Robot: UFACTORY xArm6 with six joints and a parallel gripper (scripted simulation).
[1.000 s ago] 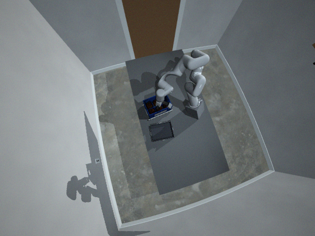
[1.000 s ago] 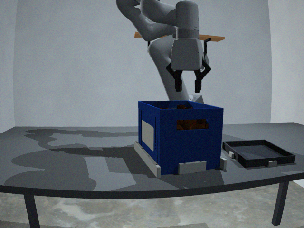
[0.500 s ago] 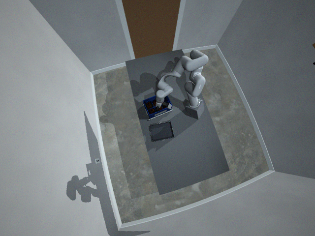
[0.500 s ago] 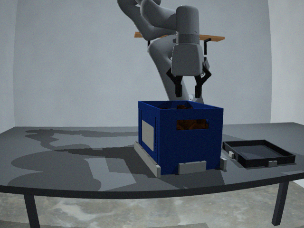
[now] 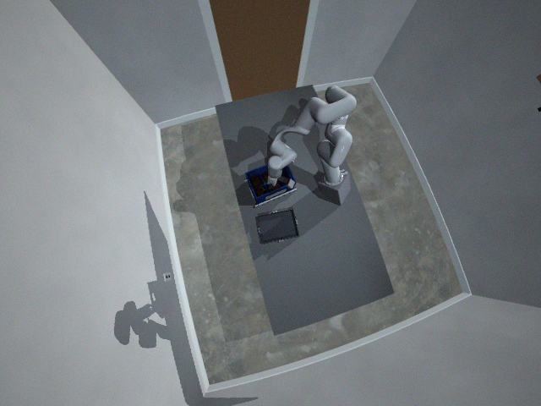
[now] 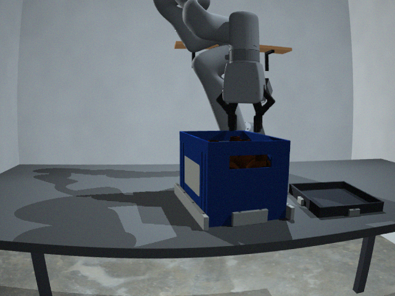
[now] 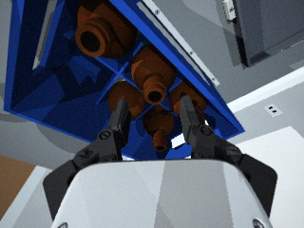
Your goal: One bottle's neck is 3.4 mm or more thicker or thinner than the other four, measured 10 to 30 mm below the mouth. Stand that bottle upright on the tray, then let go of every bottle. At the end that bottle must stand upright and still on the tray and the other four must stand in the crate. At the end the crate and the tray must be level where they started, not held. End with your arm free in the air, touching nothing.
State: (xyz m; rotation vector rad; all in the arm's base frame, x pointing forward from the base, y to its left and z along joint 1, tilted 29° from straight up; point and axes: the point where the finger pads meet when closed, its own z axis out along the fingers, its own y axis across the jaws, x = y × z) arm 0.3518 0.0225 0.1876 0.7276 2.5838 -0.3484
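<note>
My gripper is now 12 cm above the blue crate, 4 cm to the left of it and 1 cm short of it. Round my hand: bottle 11 cm below, 8 cm to the right, 2 cm ahead; then dark tray 25 cm to the left, 19 cm below, 3 cm ahead.
</note>
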